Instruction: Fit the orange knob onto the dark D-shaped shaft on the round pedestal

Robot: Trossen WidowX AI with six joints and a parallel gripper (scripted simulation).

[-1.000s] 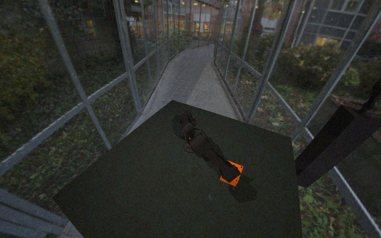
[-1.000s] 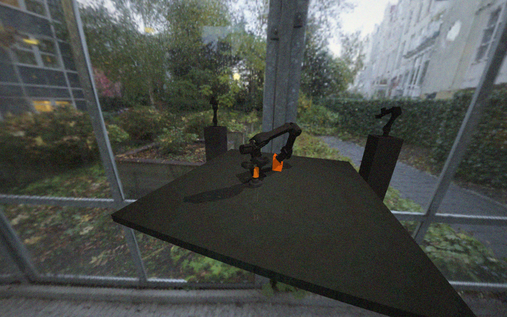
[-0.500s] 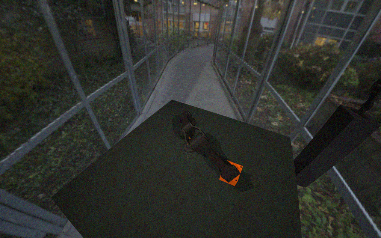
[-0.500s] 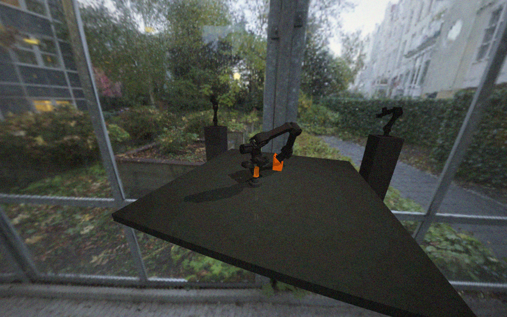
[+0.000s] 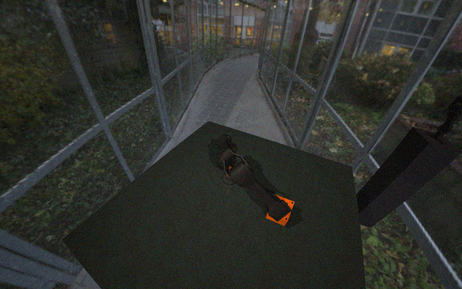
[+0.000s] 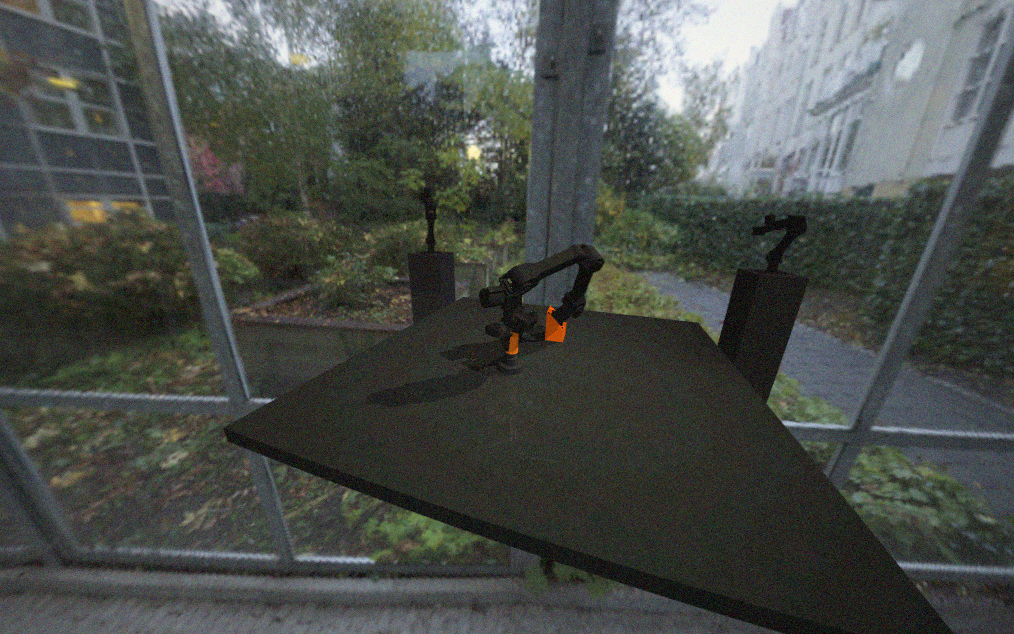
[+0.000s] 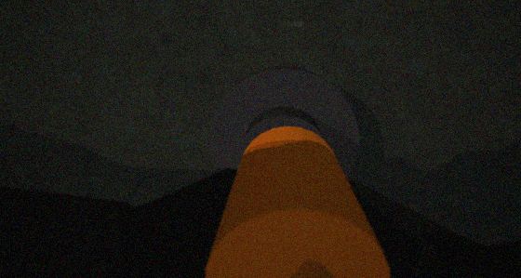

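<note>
Right now my gripper tip is 20 mm below the orange knob. The rest, counted from my gripper tip: dark shaft 40 mm below.
</note>
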